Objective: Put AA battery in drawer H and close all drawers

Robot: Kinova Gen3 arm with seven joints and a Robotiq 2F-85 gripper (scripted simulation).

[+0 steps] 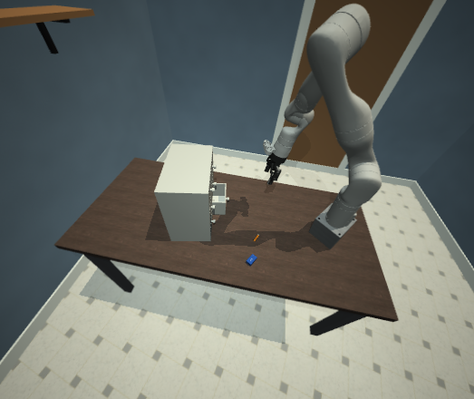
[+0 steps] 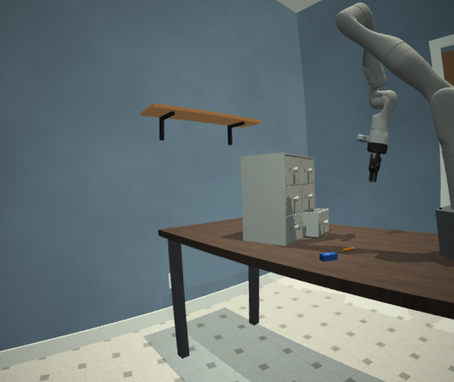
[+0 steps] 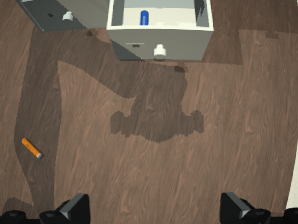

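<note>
Now: hand 280 mm short of the drawer marked H, 190 mm above it and 50 mm to the right of it. From my hand the other things lie so: blue block (320 mm to the left, 220 mm below, 20 mm ahead); orange AA battery (220 mm below, 210 mm to the left, 10 mm ahead).
</note>
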